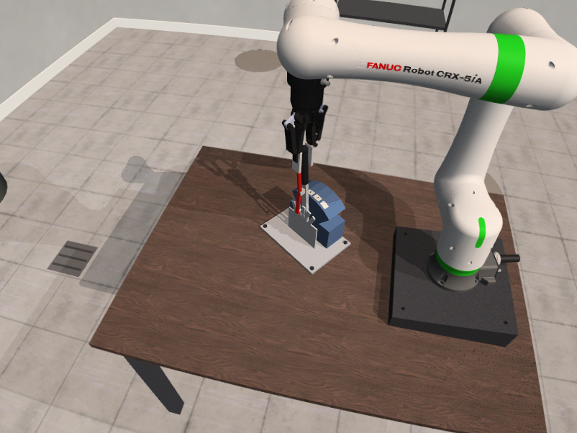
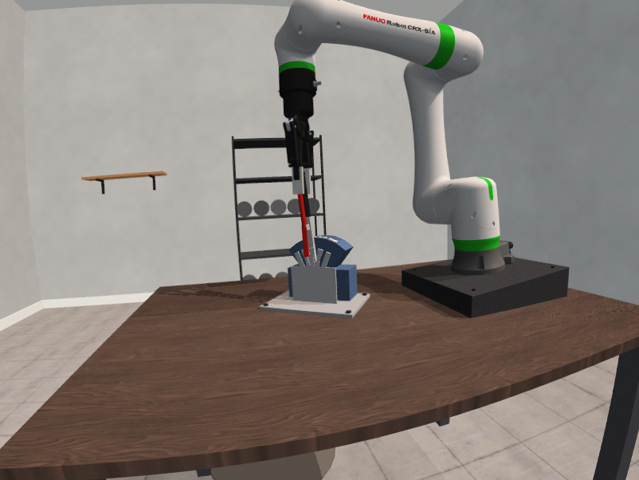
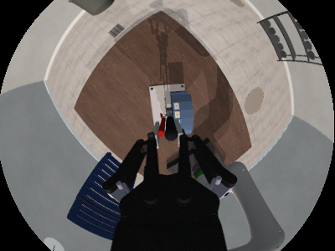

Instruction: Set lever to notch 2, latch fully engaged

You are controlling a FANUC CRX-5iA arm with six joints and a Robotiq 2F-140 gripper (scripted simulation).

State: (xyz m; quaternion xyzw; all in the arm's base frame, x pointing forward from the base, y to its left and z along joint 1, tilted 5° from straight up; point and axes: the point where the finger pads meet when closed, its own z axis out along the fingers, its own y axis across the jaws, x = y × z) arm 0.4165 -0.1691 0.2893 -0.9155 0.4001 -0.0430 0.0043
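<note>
The red bar lies 1 cm ahead of my hand, 2 cm to the left of it and 11 cm below it.
</note>
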